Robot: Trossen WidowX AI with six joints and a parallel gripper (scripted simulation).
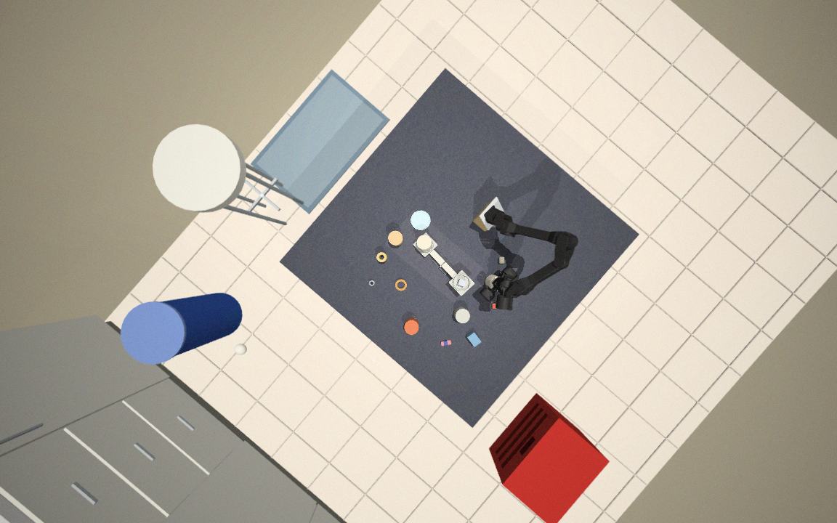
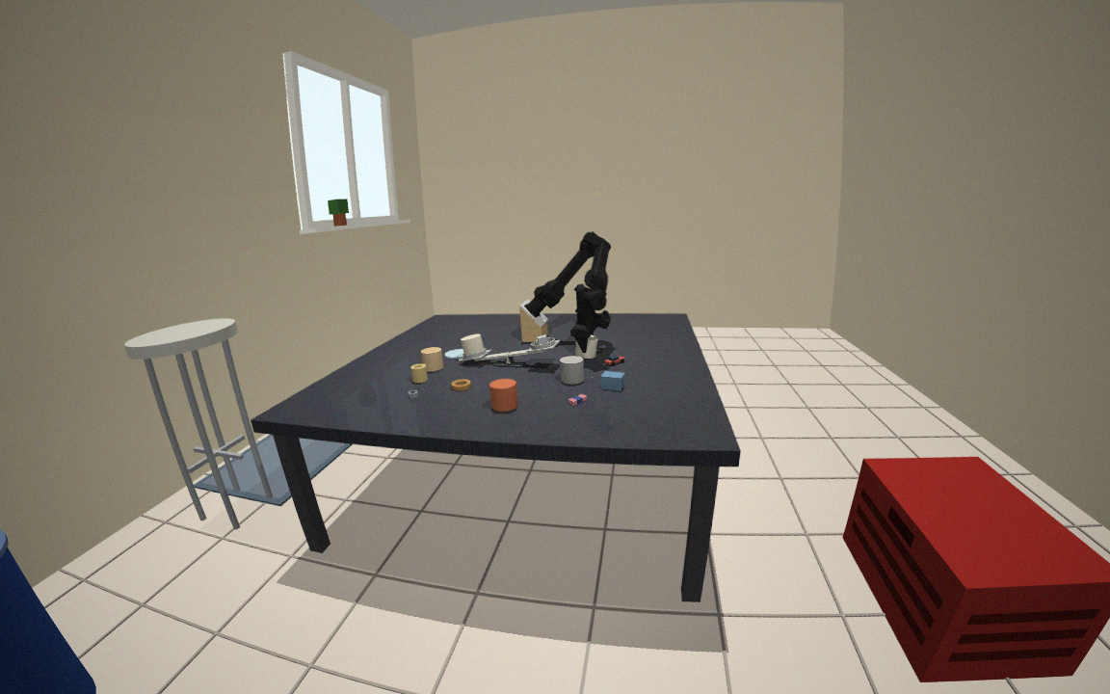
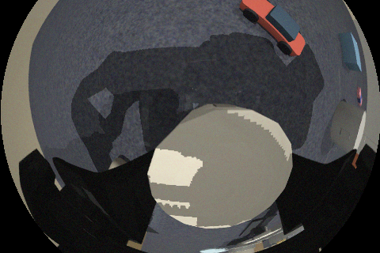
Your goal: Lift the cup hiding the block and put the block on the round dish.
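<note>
The cream cup is 2 cm to the left of my gripper tip and 1 cm above it. Round my gripper tip: grey cylinder 21 cm ahead, 1 cm above; then red toy car 6 cm ahead, 11 cm to the left, 1 cm below; then grey block 12 cm ahead, 12 cm to the right, 6 cm above.
</note>
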